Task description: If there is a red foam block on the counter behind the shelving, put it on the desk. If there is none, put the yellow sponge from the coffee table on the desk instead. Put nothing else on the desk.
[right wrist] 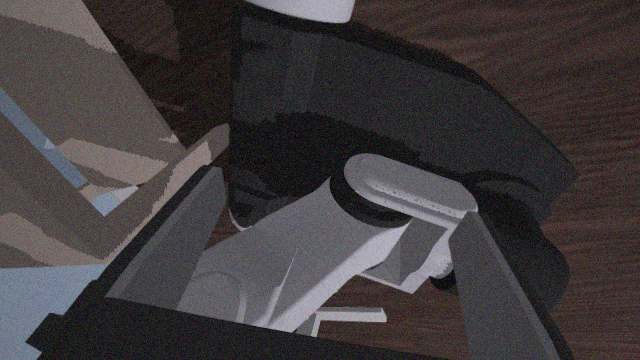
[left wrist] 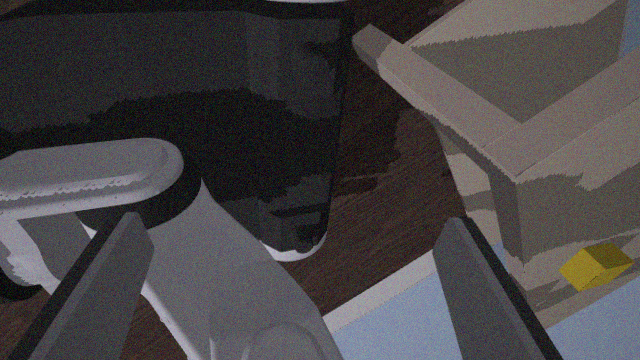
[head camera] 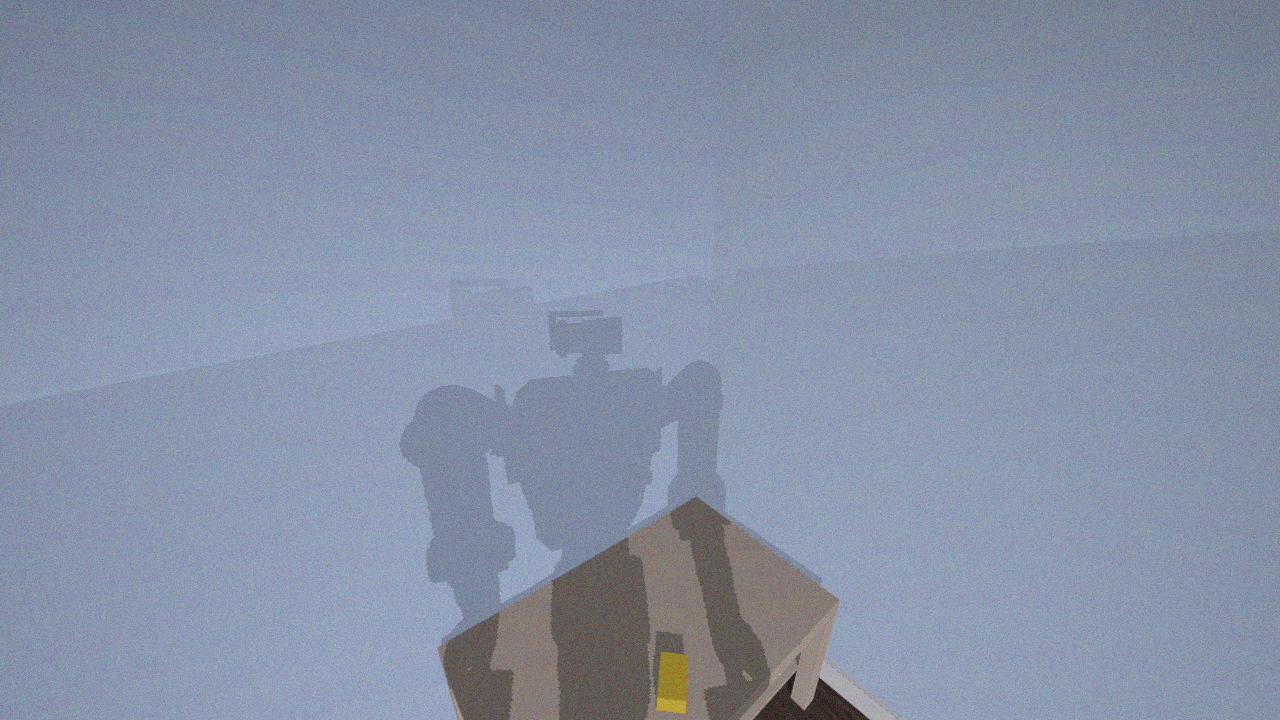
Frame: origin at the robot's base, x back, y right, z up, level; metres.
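Seen in the pictures: left gripper, fingertip midpoint: [left wrist: 298, 233]; right gripper, fingertip midpoint: [right wrist: 340, 205].
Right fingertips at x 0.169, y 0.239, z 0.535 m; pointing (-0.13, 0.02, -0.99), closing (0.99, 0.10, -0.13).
A point is followed by its place in that frame.
The yellow sponge [head camera: 671, 682] @(x -0.458, y 0.099, z 0.496 m) [left wrist: 595, 267] @(x -0.428, y 0.074, z 0.484 m) lies on the coffee table [head camera: 608, 586] @(x -0.751, y -0.043, z 0.451 m) [left wrist: 445, 90] @(x -0.170, y -0.158, z 0.290 m) [right wrist: 60, 55] @(x -0.506, y 0.030, z 0.151 m), which is pale wood and stands close in front of me by the wall. The sponge does not show in the right wrist view. My left gripper [left wrist: 298, 233] @(x 0.099, y -0.237, z 0.544 m) is open and empty, with the table and sponge beyond its right finger in the left wrist view. My right gripper [right wrist: 340, 205] @(x 0.169, y 0.239, z 0.535 m) is open and empty, with the table beyond its left finger in the right wrist view. No red foam block, counter or shelving shows. I cannot make out the desk.
Blue walls [head camera: 984, 402] @(x -0.610, y 0.752, z 1.085 m) meet in a corner behind the table, with my shadow on wall and table top. A white skirting board [head camera: 859, 689] @(x -0.644, y 0.709, z 0.086 m) [left wrist: 380, 292] @(x -0.420, y 0.881, z 0.043 m) runs along the dark wood floor [left wrist: 380, 215] @(x -0.339, y 0.425, z 0.001 m) [right wrist: 590, 240] @(x 0.872, y -0.079, z 0.001 m). A pale bar [right wrist: 350, 314] shows low in the right wrist view.
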